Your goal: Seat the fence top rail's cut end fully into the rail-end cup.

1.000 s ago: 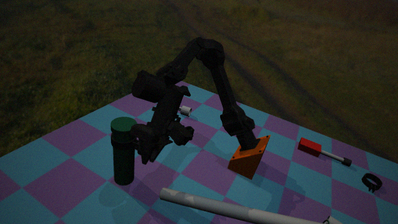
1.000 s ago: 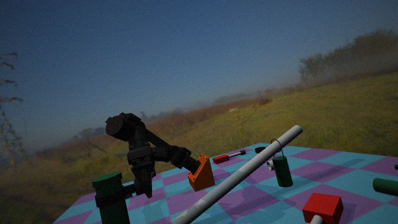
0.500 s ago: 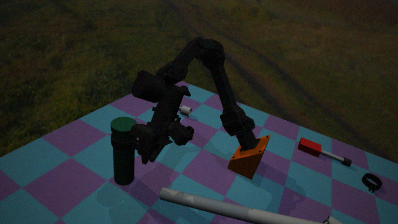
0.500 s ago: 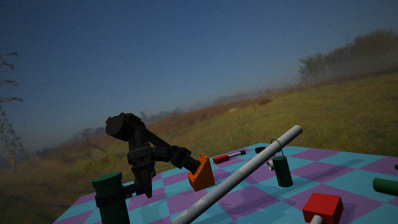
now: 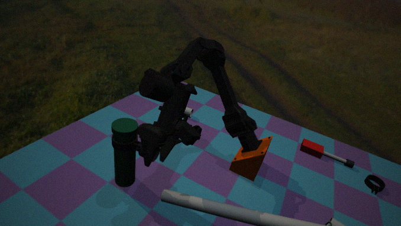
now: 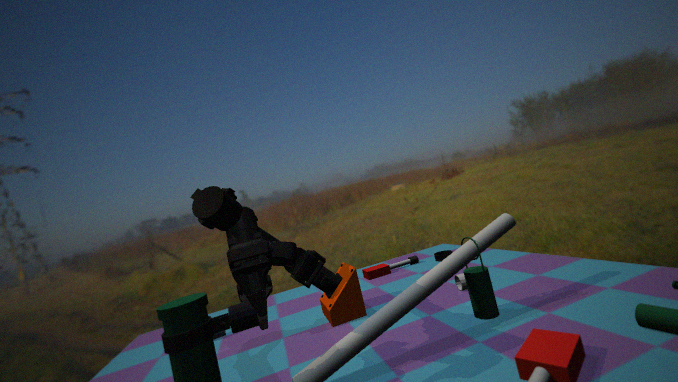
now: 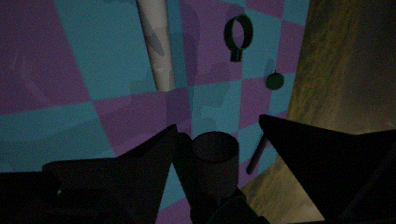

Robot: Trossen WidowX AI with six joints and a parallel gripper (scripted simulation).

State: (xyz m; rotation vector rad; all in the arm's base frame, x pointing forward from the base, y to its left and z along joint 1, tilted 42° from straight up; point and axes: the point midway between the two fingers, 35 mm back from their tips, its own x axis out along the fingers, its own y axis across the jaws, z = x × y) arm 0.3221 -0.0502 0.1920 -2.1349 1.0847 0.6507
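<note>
Now: gripper tip 10 mm past the rail-end cup, 40 mm to the left of it and 20 mm below it. Round my gripper tip: small green post: 70 mm behind, 430 mm to the left, 30 mm below.
</note>
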